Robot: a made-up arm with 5 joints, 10 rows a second.
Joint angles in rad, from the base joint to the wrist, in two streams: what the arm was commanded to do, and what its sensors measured. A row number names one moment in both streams.
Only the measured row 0 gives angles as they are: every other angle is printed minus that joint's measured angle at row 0.
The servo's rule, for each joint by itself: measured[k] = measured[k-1] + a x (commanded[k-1-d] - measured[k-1]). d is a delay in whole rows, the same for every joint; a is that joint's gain. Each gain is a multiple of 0.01, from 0.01 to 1. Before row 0 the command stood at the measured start. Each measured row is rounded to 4 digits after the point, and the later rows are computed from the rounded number. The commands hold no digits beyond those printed.
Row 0, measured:
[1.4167 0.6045 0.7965 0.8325 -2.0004]
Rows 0 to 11, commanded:
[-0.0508 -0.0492 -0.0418 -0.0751 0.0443]
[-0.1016 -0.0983 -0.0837 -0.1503 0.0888]
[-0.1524 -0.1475 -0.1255 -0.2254 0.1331]
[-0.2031 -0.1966 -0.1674 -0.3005 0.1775]
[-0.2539 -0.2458 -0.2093 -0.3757 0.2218]
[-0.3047 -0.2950 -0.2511 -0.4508 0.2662]
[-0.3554 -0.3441 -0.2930 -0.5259 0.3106]
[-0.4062 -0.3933 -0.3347 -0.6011 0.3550]
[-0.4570 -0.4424 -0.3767 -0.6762 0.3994]
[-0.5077 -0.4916 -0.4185 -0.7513 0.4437]
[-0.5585 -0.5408 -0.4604 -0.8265 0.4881]
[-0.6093 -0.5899 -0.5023 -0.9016 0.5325]
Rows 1 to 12, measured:
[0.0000 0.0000 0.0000 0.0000 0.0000]
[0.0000 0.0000 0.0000 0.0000 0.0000]
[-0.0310 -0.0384 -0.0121 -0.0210 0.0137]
[-0.0741 -0.0851 -0.0329 -0.0572 0.0370]
[-0.1219 -0.1338 -0.0598 -0.1043 0.0668]
[-0.1714 -0.1828 -0.0910 -0.1592 0.1011]
[-0.2217 -0.2319 -0.1253 -0.2198 0.1385]
[-0.2723 -0.2811 -0.1618 -0.2845 0.1781]
[-0.3230 -0.3302 -0.1998 -0.3521 0.2192]
[-0.3738 -0.3794 -0.2389 -0.4218 0.2613]
[-0.4246 -0.4285 -0.2789 -0.4930 0.3041]
[-0.4753 -0.4777 -0.3194 -0.5653 0.3474]
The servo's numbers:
d 2
a 0.61 0.78 0.29 0.28 0.31

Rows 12 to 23, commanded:
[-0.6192 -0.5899 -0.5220 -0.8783 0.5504]
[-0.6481 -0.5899 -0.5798 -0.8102 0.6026]
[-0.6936 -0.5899 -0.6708 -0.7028 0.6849]
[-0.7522 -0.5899 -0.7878 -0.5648 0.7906]
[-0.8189 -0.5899 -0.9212 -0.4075 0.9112]
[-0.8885 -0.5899 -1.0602 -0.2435 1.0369]
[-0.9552 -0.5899 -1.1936 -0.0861 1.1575]
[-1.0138 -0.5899 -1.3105 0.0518 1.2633]
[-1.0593 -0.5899 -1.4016 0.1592 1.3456]
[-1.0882 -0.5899 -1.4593 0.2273 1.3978]
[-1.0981 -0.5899 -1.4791 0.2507 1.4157]
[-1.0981 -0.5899 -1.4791 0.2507 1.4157]
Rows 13 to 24, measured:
[-0.5261 -0.5269 -0.3603 -0.6384 0.3910]
[-0.5769 -0.5760 -0.4015 -0.7121 0.4349]
[-0.6027 -0.5868 -0.4364 -0.7586 0.4707]
[-0.6304 -0.5892 -0.4780 -0.7730 0.5116]
[-0.6690 -0.5897 -0.5339 -0.7533 0.5653]
[-0.7198 -0.5899 -0.6075 -0.7005 0.6351]
[-0.7803 -0.5899 -0.6985 -0.6185 0.7207]
[-0.8463 -0.5899 -0.8034 -0.5135 0.8187]
[-0.9127 -0.5899 -0.9166 -0.3938 0.9237]
[-0.9744 -0.5899 -1.0308 -0.2690 1.0290]
[-1.0262 -0.5899 -1.1383 -0.1491 1.1271]
[-1.0640 -0.5899 -1.2314 -0.0437 1.2110]

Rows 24 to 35, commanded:
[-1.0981 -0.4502 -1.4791 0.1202 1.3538]
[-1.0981 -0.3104 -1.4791 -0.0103 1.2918]
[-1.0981 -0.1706 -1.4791 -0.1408 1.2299]
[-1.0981 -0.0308 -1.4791 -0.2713 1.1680]
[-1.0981 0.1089 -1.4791 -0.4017 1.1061]
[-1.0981 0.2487 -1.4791 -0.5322 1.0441]
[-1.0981 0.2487 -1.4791 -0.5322 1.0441]
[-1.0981 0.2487 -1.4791 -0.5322 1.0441]
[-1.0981 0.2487 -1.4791 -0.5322 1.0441]
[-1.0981 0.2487 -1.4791 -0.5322 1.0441]
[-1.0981 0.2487 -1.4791 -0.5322 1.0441]
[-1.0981 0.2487 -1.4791 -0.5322 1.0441]
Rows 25 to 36, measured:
[-1.0848 -0.5899 -1.3032 0.0387 1.2745]
[-1.0929 -0.5899 -1.3542 0.0981 1.3183]
[-1.0961 -0.4809 -1.3904 0.1043 1.3293]
[-1.0973 -0.3479 -1.4161 0.0722 1.3177]
[-1.0978 -0.2096 -1.4344 0.0126 1.2905]
[-1.0980 -0.0701 -1.4474 -0.0669 1.2525]
[-1.0981 0.0695 -1.4566 -0.1606 1.2071]
[-1.0981 0.2093 -1.4631 -0.2646 1.1566]
[-1.0981 0.2400 -1.4677 -0.3395 1.1217]
[-1.0981 0.2468 -1.4710 -0.3935 1.0976]
[-1.0981 0.2483 -1.4733 -0.4323 1.0810]
[-1.0981 0.2486 -1.4750 -0.4603 1.0696]

